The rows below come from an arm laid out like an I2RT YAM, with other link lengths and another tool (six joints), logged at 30 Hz.
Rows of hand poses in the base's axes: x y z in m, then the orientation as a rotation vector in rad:
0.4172, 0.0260, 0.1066, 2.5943, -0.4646, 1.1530
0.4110, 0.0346, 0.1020, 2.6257, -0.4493, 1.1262
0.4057, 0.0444, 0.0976, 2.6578, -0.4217, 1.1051
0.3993, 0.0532, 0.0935, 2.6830, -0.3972, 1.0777
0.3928, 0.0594, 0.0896, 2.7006, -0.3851, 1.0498
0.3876, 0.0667, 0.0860, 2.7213, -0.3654, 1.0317
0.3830, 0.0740, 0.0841, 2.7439, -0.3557, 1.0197
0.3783, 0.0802, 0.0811, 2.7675, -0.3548, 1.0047
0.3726, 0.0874, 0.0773, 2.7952, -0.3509, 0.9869
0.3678, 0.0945, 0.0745, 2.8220, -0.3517, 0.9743
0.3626, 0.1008, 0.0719, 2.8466, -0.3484, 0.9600
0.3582, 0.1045, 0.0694, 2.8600, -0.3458, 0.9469
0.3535, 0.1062, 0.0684, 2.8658, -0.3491, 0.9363
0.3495, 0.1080, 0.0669, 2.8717, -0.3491, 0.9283
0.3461, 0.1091, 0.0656, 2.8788, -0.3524, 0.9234
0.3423, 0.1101, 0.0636, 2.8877, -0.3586, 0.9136
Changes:
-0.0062, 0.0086, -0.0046, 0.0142, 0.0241, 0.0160
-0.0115, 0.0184, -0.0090, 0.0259, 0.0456, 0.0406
-0.0179, 0.0272, -0.0131, 0.0322, 0.0698, 0.0592
-0.0244, 0.0334, -0.0170, 0.0372, 0.0919, 0.0675
-0.0296, 0.0407, -0.0206, 0.0442, 0.1084, 0.0837
-0.0342, 0.0480, -0.0225, 0.0578, 0.1198, 0.0964
-0.0389, 0.0542, -0.0255, 0.0751, 0.1322, 0.1040
-0.0446, 0.0614, -0.0293, 0.0945, 0.1469, 0.1145
-0.0494, 0.0685, -0.0321, 0.1158, 0.1573, 0.1231
-0.0546, 0.0748, -0.0347, 0.1336, 0.1689, 0.1327
-0.0590, 0.0785, -0.0372, 0.1422, 0.1788, 0.1374
-0.0637, 0.0802, -0.0382, 0.1469, 0.1857, 0.1360
-0.0677, 0.0820, -0.0397, 0.1508, 0.1914, 0.1370
-0.0711, 0.0831, -0.0410, 0.1574, 0.1947, 0.1373
-0.0749, 0.0841, -0.0430, 0.1660, 0.2009, 0.1359

